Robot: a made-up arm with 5 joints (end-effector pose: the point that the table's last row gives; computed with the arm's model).
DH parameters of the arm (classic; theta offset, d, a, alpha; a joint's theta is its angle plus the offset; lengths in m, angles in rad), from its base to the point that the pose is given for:
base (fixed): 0 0 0.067 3.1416
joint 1: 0 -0.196 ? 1.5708
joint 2: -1.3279 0 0.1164 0
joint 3: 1.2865 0 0.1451 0
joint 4: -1.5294 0.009 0 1.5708
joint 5: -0.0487 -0.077 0 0
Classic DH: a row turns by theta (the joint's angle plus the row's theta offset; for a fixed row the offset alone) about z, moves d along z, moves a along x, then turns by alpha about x.
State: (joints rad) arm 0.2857 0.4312 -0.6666 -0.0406 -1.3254
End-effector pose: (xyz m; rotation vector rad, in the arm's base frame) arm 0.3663 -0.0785 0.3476 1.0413 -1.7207 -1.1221
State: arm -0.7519 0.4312 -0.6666 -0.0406 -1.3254
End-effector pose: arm 0.2868 0.2178 0.3476 1.6332 -0.9088 -0.4326
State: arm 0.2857 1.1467 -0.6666 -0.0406 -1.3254
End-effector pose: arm 0.3944 -0.0868 0.1226 0.6514 -1.0764 -1.4623
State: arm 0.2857 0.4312 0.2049 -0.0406 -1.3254
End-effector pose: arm 0.3378 -0.0702 0.1625 0.5632 -0.9307 -1.5135
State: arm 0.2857 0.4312 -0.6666 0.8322 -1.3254
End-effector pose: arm 0.3563 -0.0756 0.2833 0.5625 -0.9295 -1.5139
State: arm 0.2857 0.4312 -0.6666 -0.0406 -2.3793
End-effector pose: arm 0.3663 -0.0785 0.3476 2.0365 -1.1116 -1.7143
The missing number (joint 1, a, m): 0.023
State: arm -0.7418 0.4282 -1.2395 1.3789 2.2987
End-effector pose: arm 0.2495 0.1794 0.3550 -0.9931 -1.0573 2.6377
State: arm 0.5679 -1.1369 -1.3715 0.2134 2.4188
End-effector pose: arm -0.1298 0.1362 0.4075 2.5731 0.2628 0.7682
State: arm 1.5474 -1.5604 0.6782 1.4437 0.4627
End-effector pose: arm 0.0775 -0.0628 0.2999 -0.8817 -0.5905 -1.0314
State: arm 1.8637 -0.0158 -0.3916 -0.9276 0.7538
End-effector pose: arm 0.0185 -0.1921 0.4472 -2.8186 -0.8300 -0.1905
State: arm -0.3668 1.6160 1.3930 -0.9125 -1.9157
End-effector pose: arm 0.0199 -0.0084 0.0712 -0.5374 0.2305 -1.5572
